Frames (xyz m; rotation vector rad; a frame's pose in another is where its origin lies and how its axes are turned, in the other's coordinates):
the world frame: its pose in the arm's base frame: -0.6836 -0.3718 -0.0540 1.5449 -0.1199 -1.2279
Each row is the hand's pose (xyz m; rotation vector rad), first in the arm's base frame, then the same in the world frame.
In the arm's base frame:
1: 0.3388 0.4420 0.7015 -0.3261 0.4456 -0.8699
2: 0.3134 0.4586 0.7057 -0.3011 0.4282 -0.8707
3: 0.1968 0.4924 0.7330 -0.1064 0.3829 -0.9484
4: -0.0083 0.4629 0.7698 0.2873 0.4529 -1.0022
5: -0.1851 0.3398 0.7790 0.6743 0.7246 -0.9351
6: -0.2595 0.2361 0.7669 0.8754 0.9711 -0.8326
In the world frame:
1: -0.5206 0.7803 -1.1826 -1.8342 -0.4464 0.2137
2: -0.5454 0.7642 -1.1744 -1.8070 -0.4415 0.2267
3: -0.6371 0.7132 -1.1076 -1.6087 -0.4001 0.1921
4: -0.7349 0.6496 -0.9324 -1.3156 -0.1692 0.0633
5: -0.7430 0.6156 -0.7196 -1.1241 0.2182 -0.1460
6: -0.7034 0.6092 -0.5978 -1.0535 0.5039 -0.3025

